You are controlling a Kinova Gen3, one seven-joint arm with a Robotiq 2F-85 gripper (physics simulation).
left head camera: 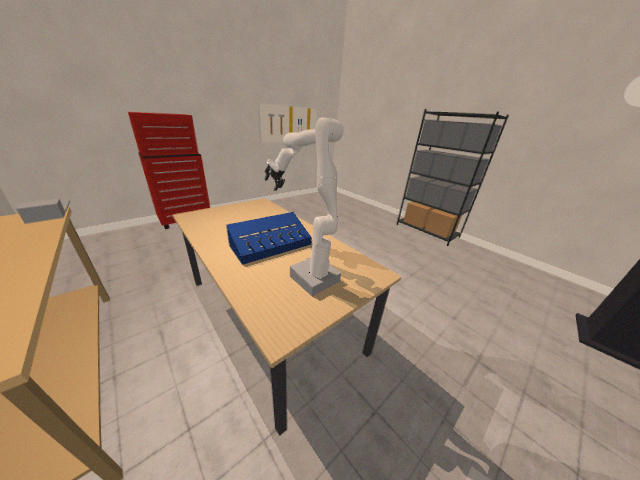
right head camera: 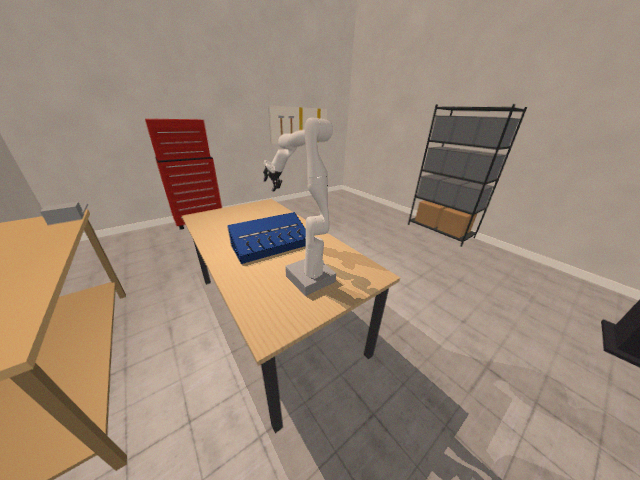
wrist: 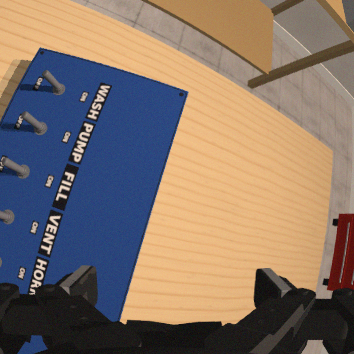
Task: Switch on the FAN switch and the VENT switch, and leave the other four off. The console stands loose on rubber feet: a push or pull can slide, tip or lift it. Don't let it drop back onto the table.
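Places are measured from the arm's base along level axes (x ahead, y left, z up), in millimetres.
Pixels of known places: gripper, fingertip midpoint: (left head camera: 270, 185) (right head camera: 268, 186) (wrist: 175, 286); arm's base, link origin: (left head camera: 317, 272) (right head camera: 312, 272).
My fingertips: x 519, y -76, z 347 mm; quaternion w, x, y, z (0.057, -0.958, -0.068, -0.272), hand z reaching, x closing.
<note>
Ahead of a thing's pixels: the offset from my fingertips to its middle. "*": to the spot under its first point. Level surfaces: height alone.
The blue console @[19 mm back, 28 mm left, 353 mm down] (left head camera: 263, 223) (right head camera: 263, 223) (wrist: 140, 145) lies on the table with its row of levers facing the robot base. In the wrist view, the WASH lever @[68 mm back, 221 mm left, 304 mm down] (wrist: 54, 83), PUMP lever @[82 mm back, 150 mm left, 304 mm down] (wrist: 34, 123) and FILL lever @[96 mm back, 80 mm left, 304 mm down] (wrist: 16, 168) lean to OFF. The VENT lever @[* 95 mm back, 6 mm left, 310 mm down] (wrist: 6, 216) is cut by the left edge; its visible part points toward the OFF side. The HORN lever barely shows, and the FAN switch does not show there. In the head views the levers are too small to read. My gripper (left head camera: 272, 181) (right head camera: 270, 183) (wrist: 175, 286) is open and empty, high above the console's far side.
The wooden table @[412 mm down] (left head camera: 248, 304) (right head camera: 242, 304) (wrist: 240, 200) also carries the arm's grey base (left head camera: 313, 285) (right head camera: 309, 285), close to the console's right end. A wooden workbench (left head camera: 25, 268) (right head camera: 36, 268) stands left. A red tool cabinet (left head camera: 170, 134) (right head camera: 180, 139) (wrist: 344, 250) stands beyond the table.
</note>
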